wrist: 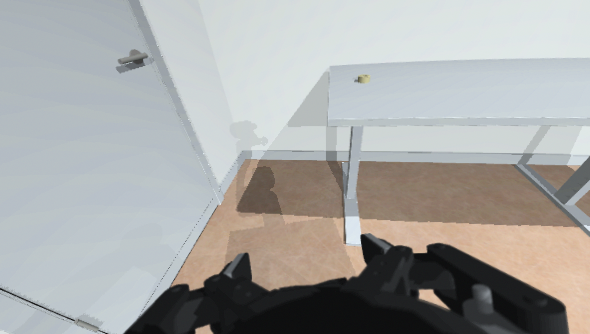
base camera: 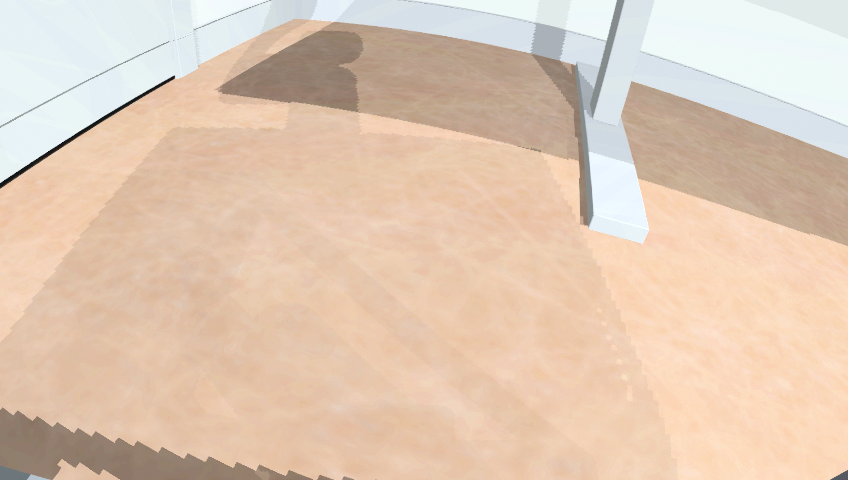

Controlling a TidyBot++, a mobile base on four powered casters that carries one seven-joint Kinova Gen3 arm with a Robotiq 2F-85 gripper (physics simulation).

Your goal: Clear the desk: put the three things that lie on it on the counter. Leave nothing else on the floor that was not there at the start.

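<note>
The pale grey desk stands against the wall at the upper right of the wrist view; its right part runs out of the frame. A small yellow round thing lies on it near its left end. My gripper is open and empty, with its fingers wide apart at the bottom of the wrist view, well short of the desk. In the base camera view a desk leg with its foot shows at the right. The counter does not show in either view.
A door with a lever handle is at the left of the wrist view. Another desk foot stands at the right. A white wall runs along the left of the base view. Shadows lie on the brown floor.
</note>
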